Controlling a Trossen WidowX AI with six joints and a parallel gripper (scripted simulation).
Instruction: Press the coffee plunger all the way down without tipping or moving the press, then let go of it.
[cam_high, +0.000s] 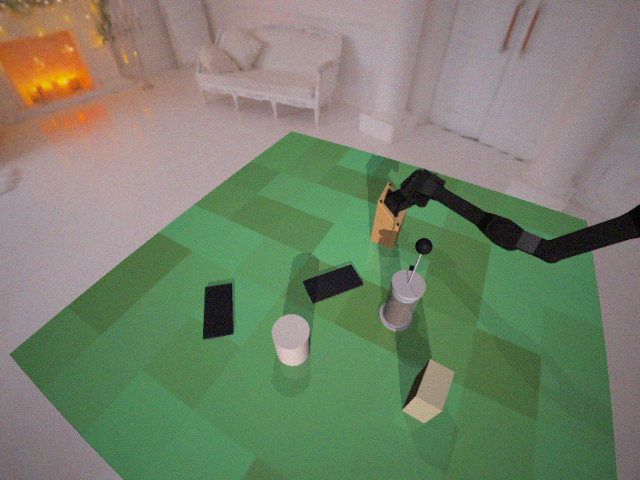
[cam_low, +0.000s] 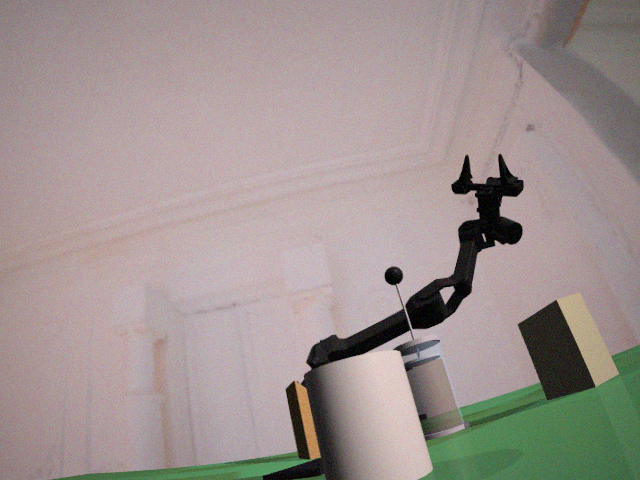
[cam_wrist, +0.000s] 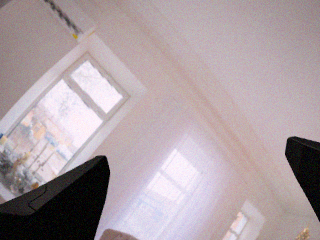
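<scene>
My gripper tip is now 110 mm past the coffee press, 340 mm to the left of it and 410 mm above it. From my gripper tip the other things lie so: white cylinder (80 mm ahead, 540 mm to the right, 500 mm below).
</scene>
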